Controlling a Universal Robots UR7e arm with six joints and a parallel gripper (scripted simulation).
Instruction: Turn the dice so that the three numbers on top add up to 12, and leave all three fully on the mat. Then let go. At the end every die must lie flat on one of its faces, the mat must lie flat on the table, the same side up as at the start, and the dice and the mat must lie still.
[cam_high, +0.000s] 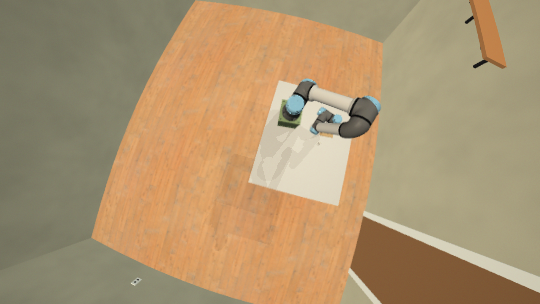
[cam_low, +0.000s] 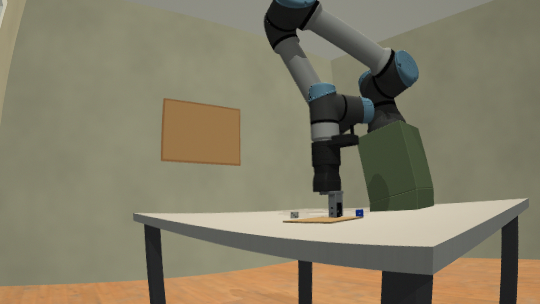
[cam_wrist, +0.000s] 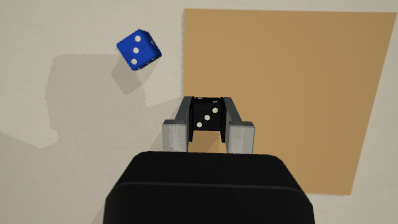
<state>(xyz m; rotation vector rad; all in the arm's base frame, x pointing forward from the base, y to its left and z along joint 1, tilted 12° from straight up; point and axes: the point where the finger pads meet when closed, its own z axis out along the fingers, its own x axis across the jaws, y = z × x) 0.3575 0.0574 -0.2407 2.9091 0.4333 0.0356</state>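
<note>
My gripper is now 10 mm above the black die. Round my hand: blue die: 60 mm behind, 30 mm to the left, 10 mm below; white die: 30 mm ahead, 150 mm to the right, 10 mm below; tan mat: 50 mm ahead, 20 mm to the left, 20 mm below.
</note>
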